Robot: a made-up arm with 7 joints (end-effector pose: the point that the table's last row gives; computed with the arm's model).
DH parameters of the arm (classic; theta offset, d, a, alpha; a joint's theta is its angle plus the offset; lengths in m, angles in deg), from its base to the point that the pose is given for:
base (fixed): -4.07 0 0 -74.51
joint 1: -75.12 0.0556 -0.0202 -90
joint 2: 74 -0.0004 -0.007 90
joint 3: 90 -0.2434 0.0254 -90
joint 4: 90 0.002 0.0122 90
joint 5: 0 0.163 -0.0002 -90
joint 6: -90 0 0.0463 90
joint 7: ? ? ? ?
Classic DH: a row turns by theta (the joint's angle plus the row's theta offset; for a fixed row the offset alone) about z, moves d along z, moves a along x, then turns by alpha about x.
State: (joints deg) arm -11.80 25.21 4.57 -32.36 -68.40 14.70 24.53
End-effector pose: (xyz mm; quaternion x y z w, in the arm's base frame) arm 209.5 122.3 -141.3 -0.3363 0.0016 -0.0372 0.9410
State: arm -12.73 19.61 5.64 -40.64 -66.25 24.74 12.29
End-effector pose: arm 196.1 98.4 -125.8 -0.3201 -0.0342 -0.1974 0.9260
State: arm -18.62 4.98 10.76 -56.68 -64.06 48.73 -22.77
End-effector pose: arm 168.8 59.4 -89.9 -0.2495 -0.1433 -0.5565 0.7795
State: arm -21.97 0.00 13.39 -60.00 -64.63 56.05 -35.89
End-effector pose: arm 164.6 50.6 -80.0 -0.2206 -0.1791 -0.6598 0.6956
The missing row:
joint 7: 0 0.0005 0 0
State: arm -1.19 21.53 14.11 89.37 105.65 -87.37 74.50
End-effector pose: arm -77.3 177.3 -388.9 0.1907 0.1355 -0.1717 0.9570
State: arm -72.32 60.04 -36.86 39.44 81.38 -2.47 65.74
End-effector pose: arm 404.4 234.3 -7.7 0.8026 -0.5400 0.1707 0.1874
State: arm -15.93 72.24 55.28 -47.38 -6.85 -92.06 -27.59
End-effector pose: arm 68.7 182.9 60.4 -0.6398 0.6841 0.3387 0.0897
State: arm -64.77 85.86 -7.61 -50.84 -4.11 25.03 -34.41
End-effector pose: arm 176.5 106.1 125.9 0.7425 -0.2819 -0.2215 0.5659
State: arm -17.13 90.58 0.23 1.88 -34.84 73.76 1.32
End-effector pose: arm 228.8 339.1 -12.0 0.3828 0.5036 0.2763 0.7236
